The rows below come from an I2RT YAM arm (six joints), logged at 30 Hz.
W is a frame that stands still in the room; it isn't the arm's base.
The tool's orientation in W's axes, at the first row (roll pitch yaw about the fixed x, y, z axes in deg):
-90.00 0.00 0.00
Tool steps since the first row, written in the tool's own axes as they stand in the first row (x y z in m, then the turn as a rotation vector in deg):
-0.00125 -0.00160 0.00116 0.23 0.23 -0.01
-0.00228 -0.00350 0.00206 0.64 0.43 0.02
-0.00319 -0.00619 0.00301 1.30 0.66 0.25
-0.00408 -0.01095 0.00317 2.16 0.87 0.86
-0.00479 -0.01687 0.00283 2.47 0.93 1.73
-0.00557 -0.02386 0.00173 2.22 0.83 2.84
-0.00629 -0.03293 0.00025 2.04 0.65 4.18
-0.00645 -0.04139 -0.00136 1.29 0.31 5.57
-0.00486 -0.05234 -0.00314 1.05 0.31 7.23
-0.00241 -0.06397 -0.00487 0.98 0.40 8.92
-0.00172 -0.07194 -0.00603 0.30 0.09 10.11
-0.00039 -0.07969 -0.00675 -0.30 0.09 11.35
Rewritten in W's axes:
-0.00125 0.00116 0.00160 0.23 -0.01 -0.23
-0.00228 0.00206 0.00350 0.64 0.02 -0.43
-0.00319 0.00301 0.00619 1.30 0.25 -0.66
-0.00408 0.00317 0.01095 2.16 0.86 -0.87
-0.00479 0.00283 0.01687 2.47 1.73 -0.93
-0.00557 0.00173 0.02386 2.22 2.84 -0.83
-0.00629 0.00025 0.03293 2.04 4.18 -0.65
-0.00645 -0.00136 0.04139 1.29 5.57 -0.31
-0.00486 -0.00314 0.05234 1.05 7.23 -0.31
-0.00241 -0.00487 0.06397 0.98 8.92 -0.40
-0.00172 -0.00603 0.07194 0.30 10.11 -0.09
-0.00039 -0.00675 0.07969 -0.30 11.35 -0.09

